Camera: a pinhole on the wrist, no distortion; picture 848 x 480 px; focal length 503.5 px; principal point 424.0 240.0 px. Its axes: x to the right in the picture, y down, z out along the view. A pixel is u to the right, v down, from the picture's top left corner.
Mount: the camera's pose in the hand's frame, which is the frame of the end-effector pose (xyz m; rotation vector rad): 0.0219 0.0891 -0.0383 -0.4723 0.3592 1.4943
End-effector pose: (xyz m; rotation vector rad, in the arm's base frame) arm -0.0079 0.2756 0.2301 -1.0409 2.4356 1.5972
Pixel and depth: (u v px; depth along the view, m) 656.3 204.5 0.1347
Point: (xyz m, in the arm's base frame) -0.1599 0.3516 0.3662
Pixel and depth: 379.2 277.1 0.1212
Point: -0.1123 0.3656 0.3080
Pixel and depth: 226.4 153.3 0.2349
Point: -0.1787 0.4615 0.2165
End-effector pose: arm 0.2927 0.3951 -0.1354 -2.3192 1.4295 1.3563
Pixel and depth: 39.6 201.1 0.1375
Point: 0.1593 0.4104 -0.2056
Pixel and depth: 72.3 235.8 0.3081
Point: 0.0340 0.5302 -0.3117
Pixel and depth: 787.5 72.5 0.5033
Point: -0.3159 0.0220 -0.1728
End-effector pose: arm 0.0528 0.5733 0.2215 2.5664 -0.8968 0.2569
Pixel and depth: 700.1 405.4 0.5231
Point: -0.4466 0.1261 0.1360
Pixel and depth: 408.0 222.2 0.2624
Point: -0.0637 0.3287 0.1213
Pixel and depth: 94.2 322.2 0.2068
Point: -0.0128 0.4459 0.0522
